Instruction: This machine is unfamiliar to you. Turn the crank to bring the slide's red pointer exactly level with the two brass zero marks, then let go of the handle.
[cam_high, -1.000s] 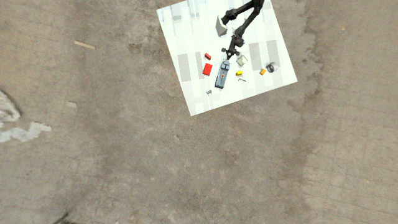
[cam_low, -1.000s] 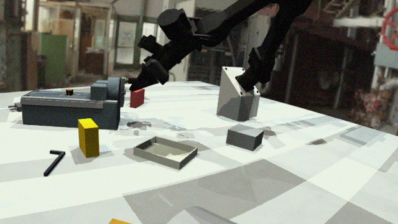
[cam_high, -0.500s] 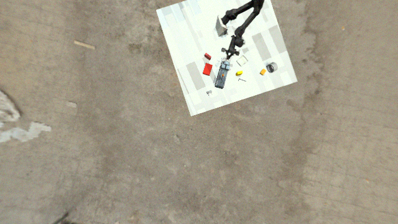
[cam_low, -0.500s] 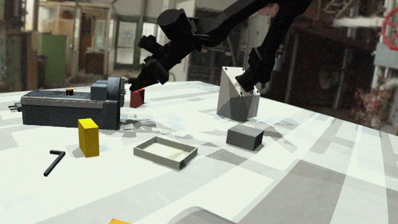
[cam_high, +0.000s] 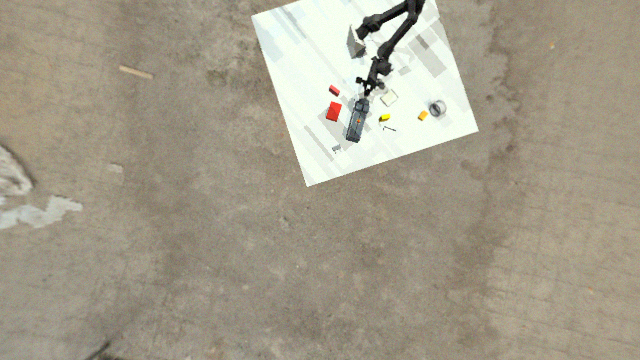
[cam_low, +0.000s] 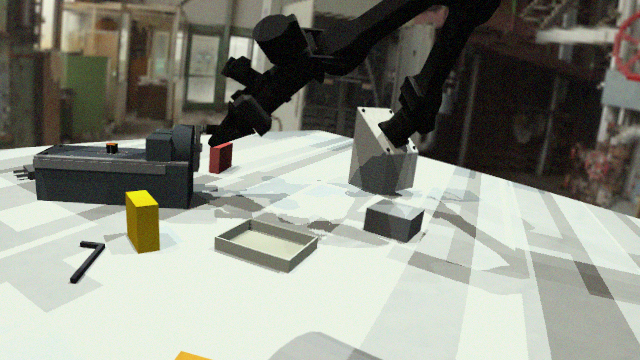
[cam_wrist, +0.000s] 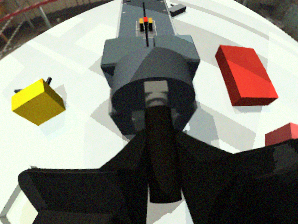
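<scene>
Right now my gripper tip is 1 cm past the dark crank handle, 1 cm to the right of it and 2 cm below it. Round my gripper tip: red pointer 13 cm ahead, 11 cm to the right, 1 cm below; then shallow grey tray 5 cm ahead, 19 cm to the left, 9 cm below; then yellow block 17 cm ahead, 8 cm to the left, 7 cm below.
</scene>
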